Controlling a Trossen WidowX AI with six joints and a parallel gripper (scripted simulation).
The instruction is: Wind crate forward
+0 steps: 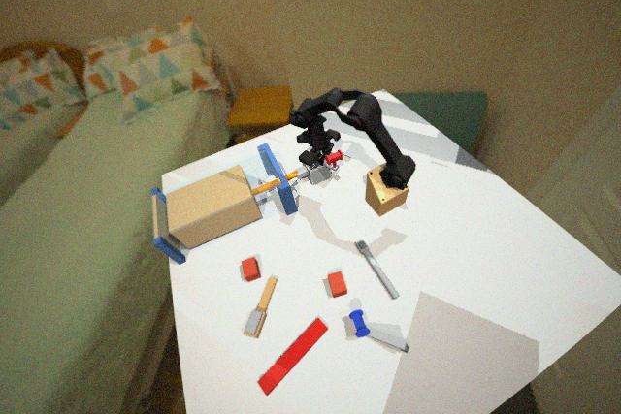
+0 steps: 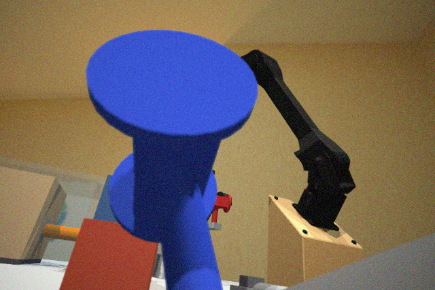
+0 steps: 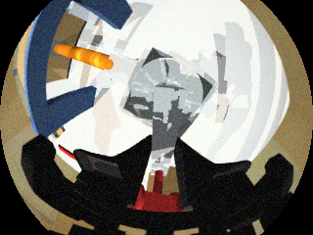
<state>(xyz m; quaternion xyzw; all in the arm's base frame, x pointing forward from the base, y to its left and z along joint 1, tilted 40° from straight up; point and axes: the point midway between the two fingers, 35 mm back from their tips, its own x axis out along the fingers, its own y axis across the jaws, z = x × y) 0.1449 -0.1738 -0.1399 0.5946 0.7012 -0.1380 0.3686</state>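
The red grip is 2 cm behind my gripper tip, 5 cm to the left of it and 5 cm above it. Also, from my gripper tip: grey winch: 5 cm to the right, 7 cm below; then winch drum: 2 cm ahead, 4 cm to the right, 7 cm below; then grey crank arm: 1 cm behind, 1 cm to the left, 2 cm above.
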